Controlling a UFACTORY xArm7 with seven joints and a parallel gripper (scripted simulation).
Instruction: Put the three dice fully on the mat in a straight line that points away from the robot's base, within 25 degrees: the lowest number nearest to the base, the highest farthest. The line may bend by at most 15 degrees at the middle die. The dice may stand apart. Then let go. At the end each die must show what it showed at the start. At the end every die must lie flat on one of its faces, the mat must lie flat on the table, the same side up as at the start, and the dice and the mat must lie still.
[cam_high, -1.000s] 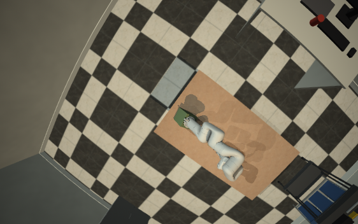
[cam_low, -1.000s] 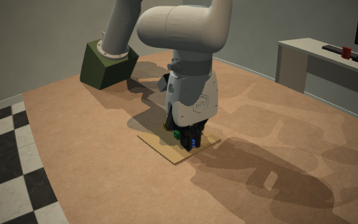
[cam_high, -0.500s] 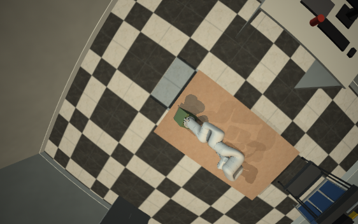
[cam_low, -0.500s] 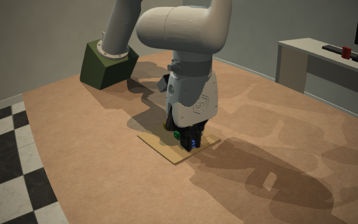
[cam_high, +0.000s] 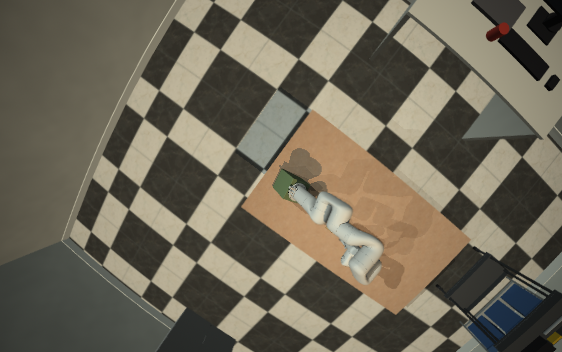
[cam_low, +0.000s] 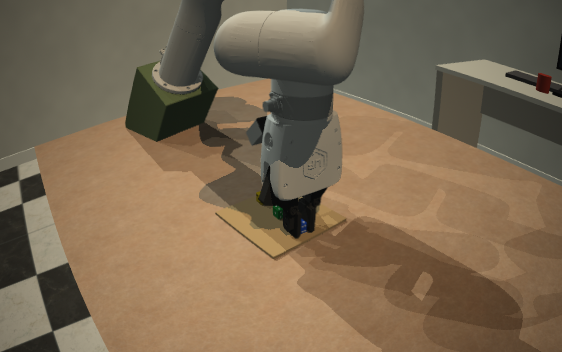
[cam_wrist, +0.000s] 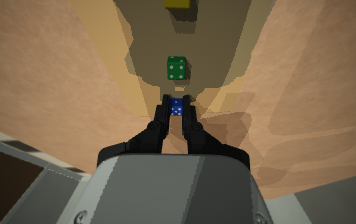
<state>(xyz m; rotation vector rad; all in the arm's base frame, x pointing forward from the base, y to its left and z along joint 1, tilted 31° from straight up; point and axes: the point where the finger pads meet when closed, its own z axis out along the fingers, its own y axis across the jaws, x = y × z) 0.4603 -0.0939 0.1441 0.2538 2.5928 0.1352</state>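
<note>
Now: the blue die 10 mm below my hand. Also, from my hand: tan mat: 50 mm behind, 20 mm below, 10 mm to the left; then green die: 50 mm behind, 10 mm to the left, 10 mm below; then yellow die: 90 mm behind, 20 mm to the left, 10 mm below.
</note>
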